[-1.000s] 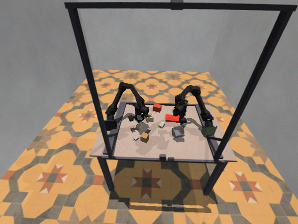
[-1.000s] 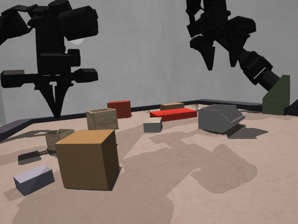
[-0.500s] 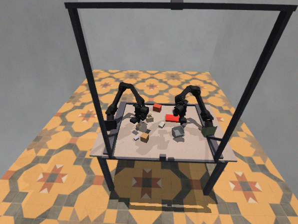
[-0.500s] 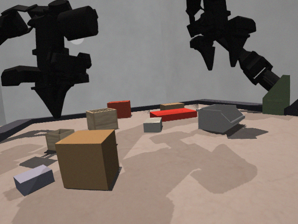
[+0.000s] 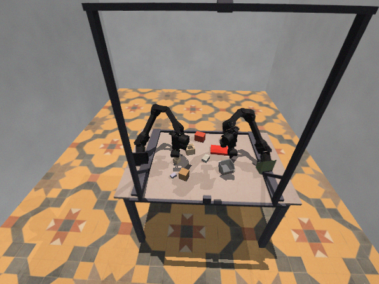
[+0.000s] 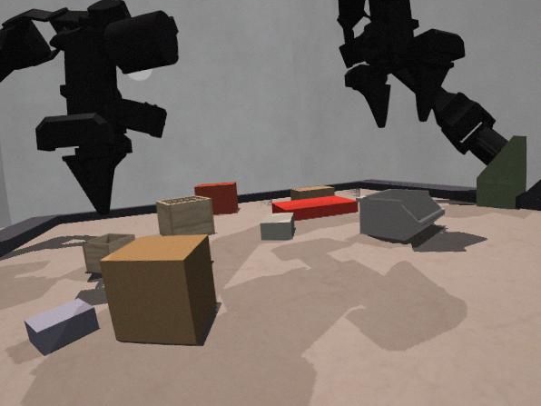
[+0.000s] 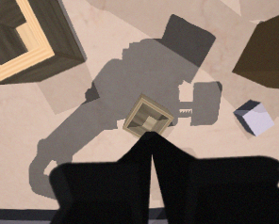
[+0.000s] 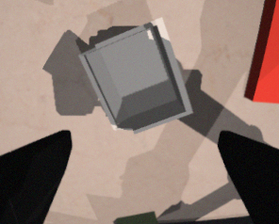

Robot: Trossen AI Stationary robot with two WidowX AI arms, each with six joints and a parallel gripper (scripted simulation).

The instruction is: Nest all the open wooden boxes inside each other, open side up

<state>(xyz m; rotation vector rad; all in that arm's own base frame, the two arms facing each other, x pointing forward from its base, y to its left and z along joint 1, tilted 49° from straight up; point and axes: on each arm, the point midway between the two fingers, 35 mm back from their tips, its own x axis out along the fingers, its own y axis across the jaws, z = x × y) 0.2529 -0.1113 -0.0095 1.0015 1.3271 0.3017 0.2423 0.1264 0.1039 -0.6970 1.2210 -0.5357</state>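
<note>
Now: the small wooden box 90 mm below my left hand. From my left hand the other things lie so: orange cube (150 mm behind, 70 mm to the right, 70 mm below); then white block (50 mm ahead, 230 mm to the right, 90 mm below); then lavender block (150 mm behind, 10 mm to the left, 90 mm below).
</note>
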